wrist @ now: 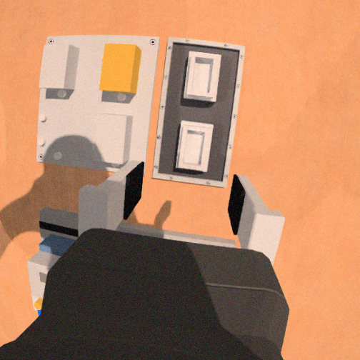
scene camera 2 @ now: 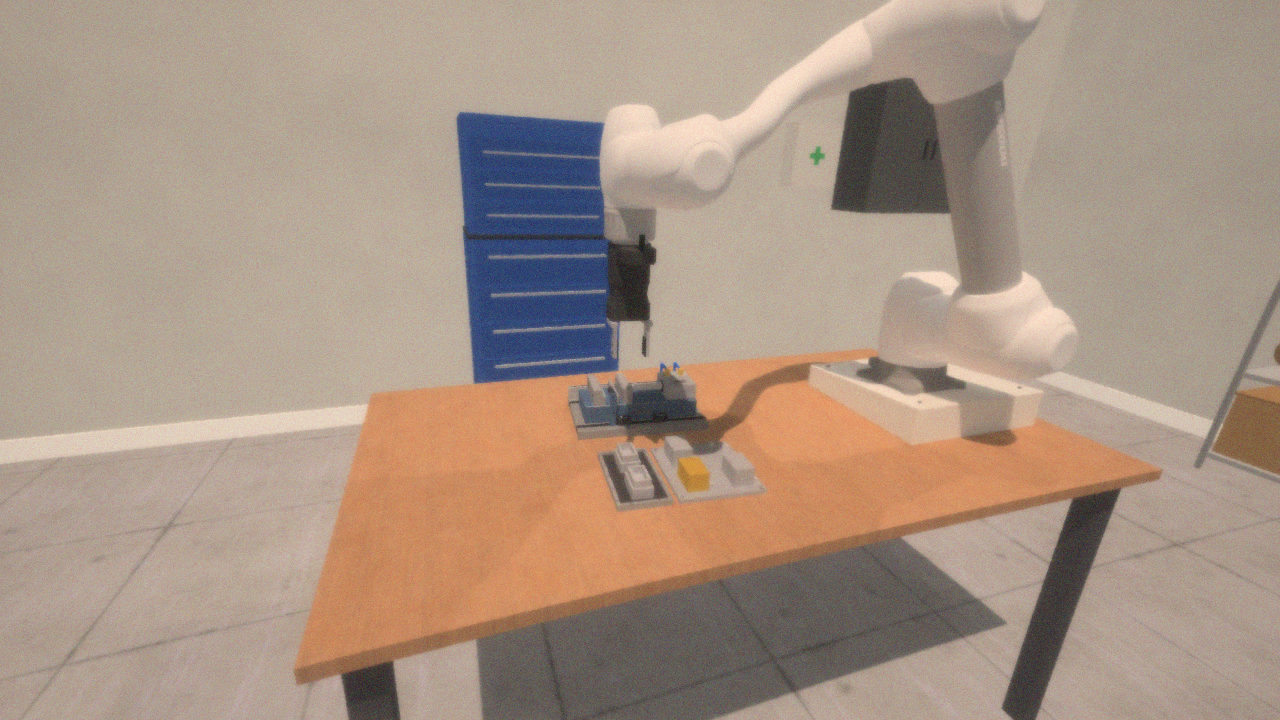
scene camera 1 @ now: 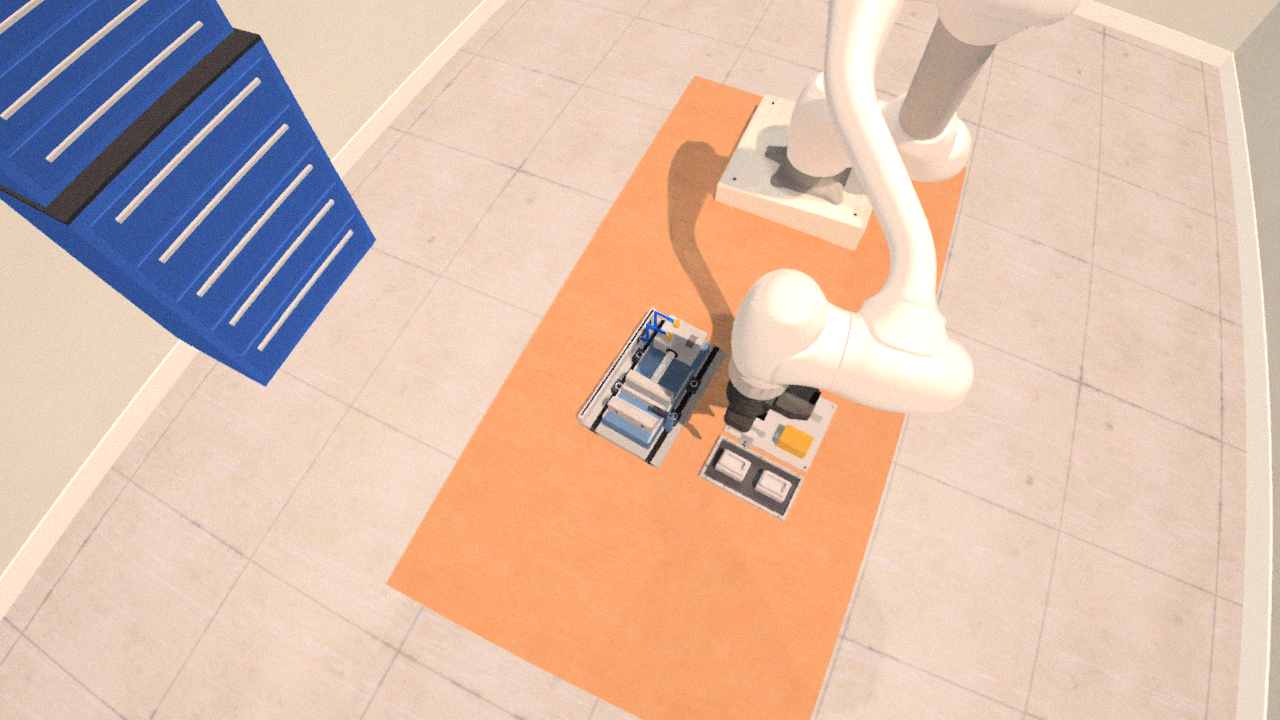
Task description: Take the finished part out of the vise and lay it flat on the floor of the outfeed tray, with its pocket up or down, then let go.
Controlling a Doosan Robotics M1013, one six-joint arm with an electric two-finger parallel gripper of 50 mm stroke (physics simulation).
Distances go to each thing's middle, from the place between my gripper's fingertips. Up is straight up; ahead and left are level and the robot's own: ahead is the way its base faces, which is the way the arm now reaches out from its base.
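Yellow block [scene camera 2: 693,474]: from my hand, 10 cm behind, 9 cm to the left, 21 cm below. Light plate [scene camera 2: 711,457]: from my hand, 15 cm behind, 5 cm to the left, 23 cm below.
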